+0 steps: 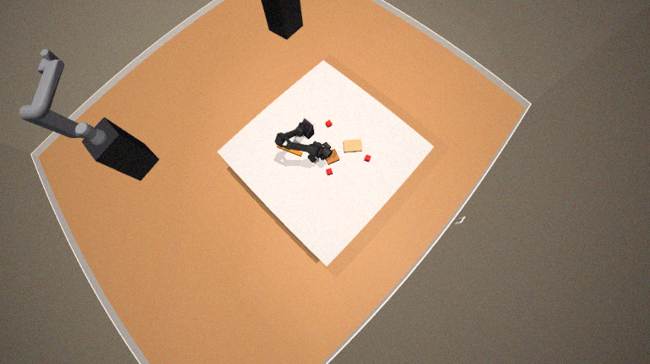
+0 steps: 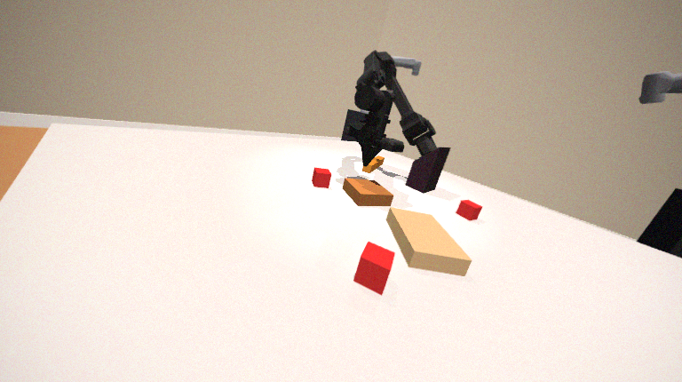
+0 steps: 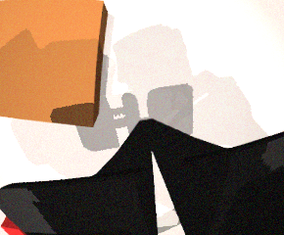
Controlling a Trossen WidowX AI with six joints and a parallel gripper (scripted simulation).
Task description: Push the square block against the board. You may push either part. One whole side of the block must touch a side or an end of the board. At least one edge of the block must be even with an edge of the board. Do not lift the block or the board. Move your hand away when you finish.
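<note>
The orange square block is 70 mm ahead of my gripper tip, 60 mm to the left of it and 40 mm below it. Also, from my gripper tip: tan board: 150 mm ahead, 240 mm to the left, 40 mm below; then orange strip: 240 mm behind, 100 mm to the right, 40 mm below.
</note>
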